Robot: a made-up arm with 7 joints.
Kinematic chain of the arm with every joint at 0, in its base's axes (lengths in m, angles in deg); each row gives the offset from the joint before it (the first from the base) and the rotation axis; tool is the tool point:
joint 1: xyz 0 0 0.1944 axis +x
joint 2: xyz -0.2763 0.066 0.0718 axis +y
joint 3: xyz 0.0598 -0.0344 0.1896 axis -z
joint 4: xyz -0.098 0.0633 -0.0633 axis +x
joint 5: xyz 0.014 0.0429 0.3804 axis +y
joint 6: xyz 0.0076 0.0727 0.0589 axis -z
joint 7: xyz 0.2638 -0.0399 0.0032 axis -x
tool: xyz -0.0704 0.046 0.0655
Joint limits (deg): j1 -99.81..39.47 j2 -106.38..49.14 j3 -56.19..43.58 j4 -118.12..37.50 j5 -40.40..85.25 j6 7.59..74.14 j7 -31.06..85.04
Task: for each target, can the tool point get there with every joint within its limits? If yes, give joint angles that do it. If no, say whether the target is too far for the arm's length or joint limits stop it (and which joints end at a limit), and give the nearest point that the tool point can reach.
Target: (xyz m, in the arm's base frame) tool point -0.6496 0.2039 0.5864
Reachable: yes | joints -25.86 -64.78 -40.81 17.06 29.92 61.47 31.12
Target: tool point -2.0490 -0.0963 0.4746
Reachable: no: too far | nearest point -1.0237 0.0041 0.4032 | short by 1.033 m
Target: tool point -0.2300 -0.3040 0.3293
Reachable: no: joint limits stop it (at a limit: joint 1, joint 4, joint 5, joint 7) | nearest point -0.2135 -0.3309 0.4116 | short by 0.088 m
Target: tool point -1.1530 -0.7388 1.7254
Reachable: no: too far | nearest point -0.6384 -0.2786 0.9032 | short by 1.074 m
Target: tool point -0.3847 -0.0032 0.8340
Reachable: yes | joints 8.44 -26.12 -13.32 7.99 -1.42 35.68 70.94
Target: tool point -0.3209 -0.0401 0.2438
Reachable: no: joint limits stop it (at a limit: joint 1, joint 3, joint 4, joint 5, joint 6, joint 7) | nearest point -0.3954 0.0347 0.2877 | short by 0.114 m
